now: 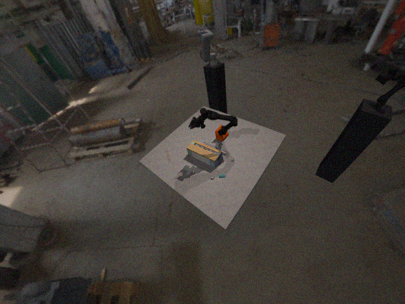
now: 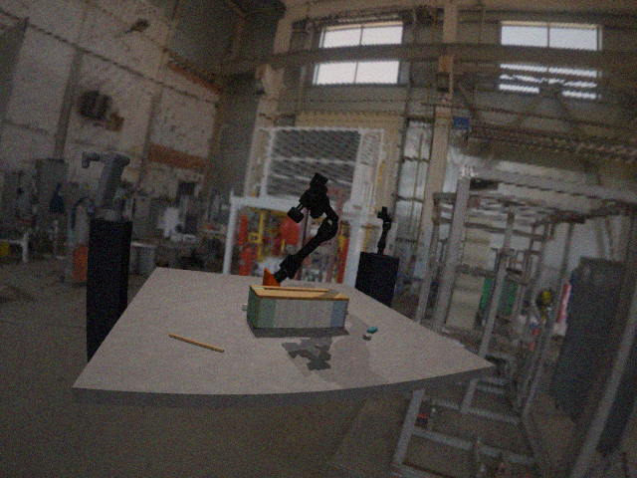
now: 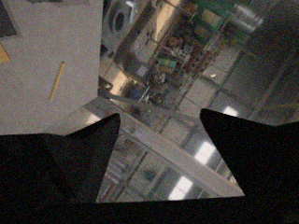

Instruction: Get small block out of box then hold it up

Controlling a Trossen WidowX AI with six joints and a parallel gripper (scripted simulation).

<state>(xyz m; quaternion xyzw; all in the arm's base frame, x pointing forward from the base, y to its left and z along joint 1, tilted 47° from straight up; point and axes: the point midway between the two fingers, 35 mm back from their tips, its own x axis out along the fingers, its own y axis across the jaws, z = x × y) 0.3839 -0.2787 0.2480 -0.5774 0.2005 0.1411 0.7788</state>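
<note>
Right now the box is 10 cm behind my gripper tip, 5 cm to the left of it and 40 cm below it. Also, from my gripper tip: teal block: 3 cm ahead, 36 cm to the left, 46 cm below; thin yellow stick: 18 cm ahead, 34 cm to the right, 46 cm below.
</note>
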